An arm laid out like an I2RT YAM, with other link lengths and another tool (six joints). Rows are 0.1 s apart.
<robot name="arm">
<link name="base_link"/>
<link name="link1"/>
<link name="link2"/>
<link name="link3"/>
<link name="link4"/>
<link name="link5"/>
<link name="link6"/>
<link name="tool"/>
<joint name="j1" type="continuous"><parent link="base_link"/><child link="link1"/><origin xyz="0.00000 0.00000 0.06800"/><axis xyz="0 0 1"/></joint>
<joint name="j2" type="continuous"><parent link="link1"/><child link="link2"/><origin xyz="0.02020 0.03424 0.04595"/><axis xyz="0 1 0"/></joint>
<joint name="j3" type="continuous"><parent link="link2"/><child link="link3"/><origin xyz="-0.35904 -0.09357 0.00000"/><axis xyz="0 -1 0"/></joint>
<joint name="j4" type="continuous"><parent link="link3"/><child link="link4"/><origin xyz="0.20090 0.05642 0.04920"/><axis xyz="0 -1 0"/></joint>
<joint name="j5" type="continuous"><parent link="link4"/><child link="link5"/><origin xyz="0.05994 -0.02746 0.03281"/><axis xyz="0 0 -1"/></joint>
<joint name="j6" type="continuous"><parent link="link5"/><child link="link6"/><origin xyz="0.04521 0.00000 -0.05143"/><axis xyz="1 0 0"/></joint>
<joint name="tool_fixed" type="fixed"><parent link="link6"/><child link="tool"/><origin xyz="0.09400 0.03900 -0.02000" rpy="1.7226 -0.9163 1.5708"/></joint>
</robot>
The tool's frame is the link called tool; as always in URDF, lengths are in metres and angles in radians. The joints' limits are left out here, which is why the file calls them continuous.
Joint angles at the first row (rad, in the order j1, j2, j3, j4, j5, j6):
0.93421 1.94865 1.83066 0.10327 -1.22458 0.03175
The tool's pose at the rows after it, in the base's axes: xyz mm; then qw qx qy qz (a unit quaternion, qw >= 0):
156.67 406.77 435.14 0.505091 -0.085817 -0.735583 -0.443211
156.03 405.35 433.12 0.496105 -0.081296 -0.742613 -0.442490
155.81 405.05 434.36 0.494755 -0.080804 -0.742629 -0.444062
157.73 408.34 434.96 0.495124 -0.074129 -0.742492 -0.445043
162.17 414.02 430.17 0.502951 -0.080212 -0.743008 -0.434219
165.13 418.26 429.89 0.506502 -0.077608 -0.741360 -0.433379
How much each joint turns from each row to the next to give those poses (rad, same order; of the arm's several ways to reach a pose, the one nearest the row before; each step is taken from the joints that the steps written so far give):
0.00419 -0.01078 -0.00548 -0.02243 -0.01729 -0.01821
0.00034 0.00030 0.02112 -0.07441 0.00102 -0.06810
0.00008 -0.00199 0.00251 -0.00219 0.00214 -0.00147
0.00076 0.01480 0.02382 0.00034 -0.00850 -0.00050
-0.00078 0.02956 0.03243 -0.02727 -0.00964 0.00376
-0.00010 0.01824 0.02122 0.01301 -0.00814 0.01691

